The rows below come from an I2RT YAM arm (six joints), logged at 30 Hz.
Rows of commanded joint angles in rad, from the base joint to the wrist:
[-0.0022 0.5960 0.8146 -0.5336 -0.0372 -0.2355]
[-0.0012 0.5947 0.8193 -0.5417 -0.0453 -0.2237]
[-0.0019 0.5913 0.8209 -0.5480 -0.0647 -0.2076]
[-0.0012 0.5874 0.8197 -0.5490 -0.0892 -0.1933]
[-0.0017 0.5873 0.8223 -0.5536 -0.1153 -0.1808]
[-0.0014 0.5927 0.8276 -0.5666 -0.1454 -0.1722]
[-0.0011 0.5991 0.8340 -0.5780 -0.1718 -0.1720]
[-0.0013 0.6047 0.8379 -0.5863 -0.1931 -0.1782]
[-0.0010 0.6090 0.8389 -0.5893 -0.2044 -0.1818]
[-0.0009 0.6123 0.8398 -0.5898 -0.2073 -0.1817]
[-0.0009 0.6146 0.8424 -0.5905 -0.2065 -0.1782]
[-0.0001 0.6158 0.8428 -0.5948 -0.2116 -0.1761]
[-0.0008 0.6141 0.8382 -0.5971 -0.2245 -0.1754]
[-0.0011 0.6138 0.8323 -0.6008 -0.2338 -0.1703]
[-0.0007 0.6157 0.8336 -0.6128 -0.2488 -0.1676]
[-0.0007 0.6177 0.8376 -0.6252 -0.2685 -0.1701]
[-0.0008 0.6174 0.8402 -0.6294 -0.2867 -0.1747]
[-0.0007 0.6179 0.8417 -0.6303 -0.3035 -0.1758]
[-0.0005 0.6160 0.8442 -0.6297 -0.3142 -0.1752]
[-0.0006 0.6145 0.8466 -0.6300 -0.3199 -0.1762]
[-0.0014 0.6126 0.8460 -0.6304 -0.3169 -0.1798]
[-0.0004 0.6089 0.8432 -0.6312 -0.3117 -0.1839]
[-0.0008 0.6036 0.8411 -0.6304 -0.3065 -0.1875]
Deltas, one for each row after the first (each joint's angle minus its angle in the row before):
[0.0010 -0.0013 0.0047 -0.0081 -0.0081 0.0118]
[-0.0007 -0.0034 0.0016 -0.0063 -0.0194 0.0161]
[0.0007 -0.0039 -0.0012 -0.0010 -0.0245 0.0143]
[-0.0005 -0.0001 0.0026 -0.0046 -0.0261 0.0125]
[0.0003 0.0054 0.0053 -0.0130 -0.0301 0.0086]
[0.0003 0.0064 0.0064 -0.0114 -0.0264 0.0002]
[-0.0002 0.0056 0.0039 -0.0083 -0.0213 -0.0062]
[0.0003 0.0043 0.0010 -0.0030 -0.0113 -0.0036]
[0.0001 0.0033 0.0009 -0.0005 -0.0029 0.0001]
[0.0000 0.0023 0.0026 -0.0007 0.0008 0.0035]
[0.0008 0.0012 0.0004 -0.0043 -0.0051 0.0021]
[-0.0007 -0.0017 -0.0046 -0.0023 -0.0129 0.0007]
[-0.0003 -0.0003 -0.0059 -0.0037 -0.0093 0.0051]
[0.0004 0.0019 0.0013 -0.0120 -0.0150 0.0027]
[0.0000 0.0020 0.0040 -0.0124 -0.0197 -0.0025]
[-0.0001 -0.0003 0.0026 -0.0042 -0.0182 -0.0046]
[0.0001 0.0005 0.0015 -0.0009 -0.0168 -0.0011]
[0.0002 -0.0019 0.0025 0.0006 -0.0107 0.0006]
[-0.0001 -0.0015 0.0024 -0.0003 -0.0057 -0.0010]
[-0.0008 -0.0019 -0.0006 -0.0004 0.0030 -0.0036]
[0.0010 -0.0037 -0.0028 -0.0008 0.0052 -0.0041]
[-0.0004 -0.0053 -0.0021 0.0008 0.0052 -0.0036]

